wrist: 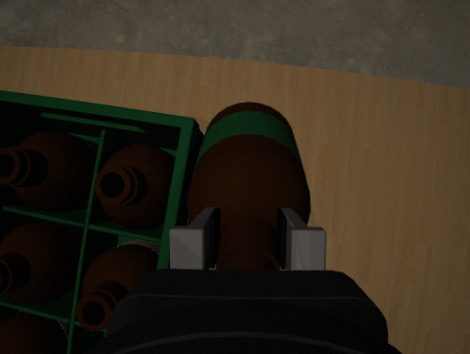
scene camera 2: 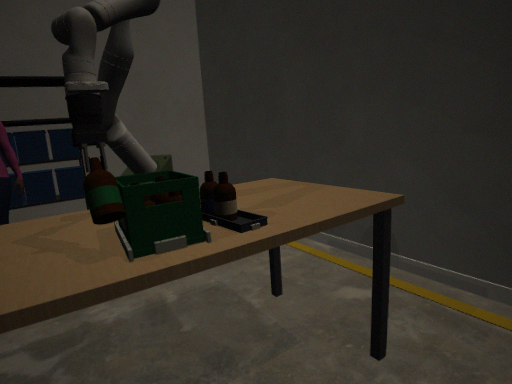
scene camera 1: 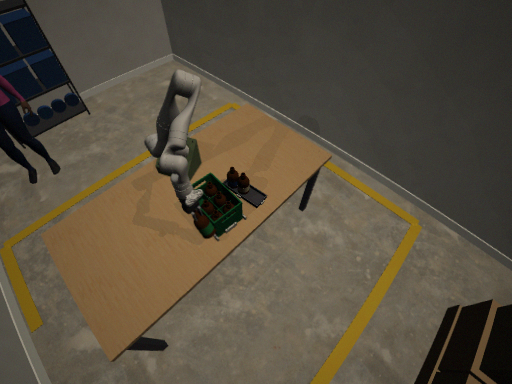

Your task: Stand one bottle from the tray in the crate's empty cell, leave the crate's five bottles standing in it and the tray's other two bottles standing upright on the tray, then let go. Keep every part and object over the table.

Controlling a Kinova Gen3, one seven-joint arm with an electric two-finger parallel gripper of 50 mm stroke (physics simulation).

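Seen in the pictures: gripper, fingertip midpoint: [wrist: 248, 229] [scene camera 2: 97, 171] [scene camera 1: 198, 217]; arm's base, link origin: [scene camera 2: 147, 171] [scene camera 1: 182, 151].
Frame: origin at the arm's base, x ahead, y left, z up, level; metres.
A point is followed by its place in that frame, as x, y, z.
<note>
My gripper [scene camera 1: 195, 212] {0.454, -0.271, 0.057} [scene camera 2: 95, 159] [wrist: 248, 229] {0.454, -0.271, 0.057} is shut on the neck of a brown bottle with a green label [scene camera 1: 205, 225] {0.502, -0.274, 0.036} [scene camera 2: 104, 196] {0.521, -0.276, 0.004} [wrist: 250, 175] {0.481, -0.271, 0.058}. The bottle hangs tilted outside the green crate [scene camera 1: 231, 220] {0.531, -0.130, -0.084} [scene camera 2: 162, 225] {0.528, -0.155, -0.090} [wrist: 180, 170] {0.485, -0.227, 0.018}, close beside its side wall, its base above the table and below the crate's rim. Whether it touches the wall I cannot tell. Several brown bottles stand in the crate's cells; the gripper hides part of the crate in the wrist view, and the empty cell does not show there. Two bottles [scene camera 1: 232, 177] {0.356, 0.074, -0.046} [scene camera 2: 225, 200] {0.446, 0.086, -0.083} stand upright on the black tray [scene camera 1: 257, 197] {0.518, 0.115, -0.152} [scene camera 2: 242, 221] {0.484, 0.117, -0.152}.
Low grey strips [scene camera 2: 171, 244] {0.541, -0.143, -0.140} edge the crate's base on the wooden table [scene camera 1: 135, 265] {0.295, -0.634, -0.158} [scene camera 2: 50, 270] {0.441, -0.407, -0.157} [wrist: 380, 200] {0.469, -0.418, -0.157}. The tray lies on the crate's other side. A green block [scene camera 1: 194, 159] {0.067, 0.030, -0.054} [scene camera 2: 164, 162] {0.048, 0.058, 0.030} stands behind, near the arm. The table's front edge runs close to the crate.
</note>
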